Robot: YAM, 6 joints.
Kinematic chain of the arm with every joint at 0, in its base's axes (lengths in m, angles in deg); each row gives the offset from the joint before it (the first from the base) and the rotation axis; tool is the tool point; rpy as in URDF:
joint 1: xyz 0 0 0.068 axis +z
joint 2: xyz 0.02 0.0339 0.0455 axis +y
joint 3: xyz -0.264 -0.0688 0 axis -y
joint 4: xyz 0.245 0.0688 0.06 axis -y
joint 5: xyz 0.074 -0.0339 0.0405 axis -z
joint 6: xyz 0.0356 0 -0.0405 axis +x
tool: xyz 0 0 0 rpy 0 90 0
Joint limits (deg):
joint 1: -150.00..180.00
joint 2: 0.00..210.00
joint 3: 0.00..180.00
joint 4: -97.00..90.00
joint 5: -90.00..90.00
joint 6: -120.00..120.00
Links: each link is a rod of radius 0.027 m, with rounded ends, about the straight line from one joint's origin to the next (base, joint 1, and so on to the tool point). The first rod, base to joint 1, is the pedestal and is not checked.
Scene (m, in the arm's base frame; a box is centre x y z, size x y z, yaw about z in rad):
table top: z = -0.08
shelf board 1: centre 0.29 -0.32 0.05 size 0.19 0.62 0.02 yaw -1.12
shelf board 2: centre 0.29 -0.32 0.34 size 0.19 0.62 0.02 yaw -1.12
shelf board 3: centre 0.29 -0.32 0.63 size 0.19 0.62 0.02 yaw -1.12
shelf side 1: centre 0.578 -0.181 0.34 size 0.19 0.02 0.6 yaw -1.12
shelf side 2: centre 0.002 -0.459 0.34 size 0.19 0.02 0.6 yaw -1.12
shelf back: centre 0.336 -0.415 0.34 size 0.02 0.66 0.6 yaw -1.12
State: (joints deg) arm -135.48 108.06 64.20 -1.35 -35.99 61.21
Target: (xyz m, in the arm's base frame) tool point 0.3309 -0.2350 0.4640
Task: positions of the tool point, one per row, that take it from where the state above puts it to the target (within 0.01 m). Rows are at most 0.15 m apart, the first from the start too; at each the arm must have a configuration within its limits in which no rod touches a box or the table.
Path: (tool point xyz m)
1: -0.1695 -0.3138 0.2183
2: -0.0762 -0.3029 0.2614
3: 0.0021 -0.2626 0.2932
4: 0.0563 -0.2025 0.3132
5: 0.0826 -0.1343 0.3214
6: 0.0824 -0.0697 0.3185
7: 0.1195 -0.0938 0.3664
8: 0.1660 -0.1136 0.4078
9: 0.2201 -0.1259 0.4408
10: 0.2791 -0.1280 0.4640
11: 0.3084 -0.1789 0.4684
12: 0.3309 -0.2350 0.4640

